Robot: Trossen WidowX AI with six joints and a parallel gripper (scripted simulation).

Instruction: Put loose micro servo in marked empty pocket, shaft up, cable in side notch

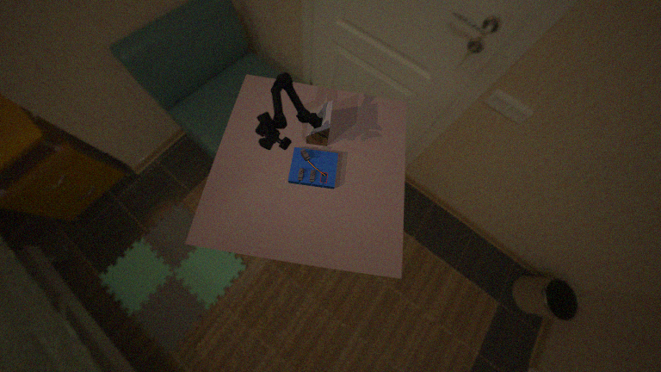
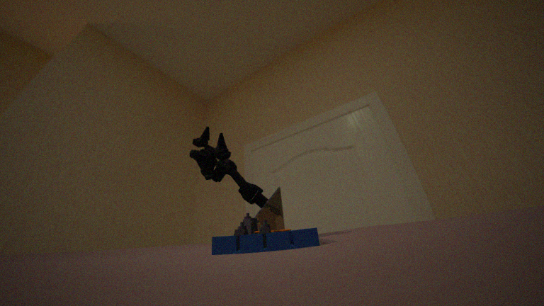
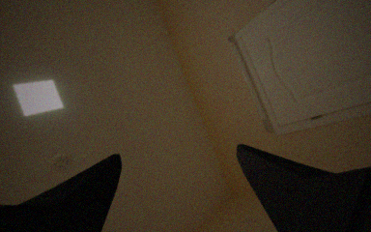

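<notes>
Now: gripper tip 100 mm past the blue deck, 190 mm to the right of it and 430 mm above it.
</notes>
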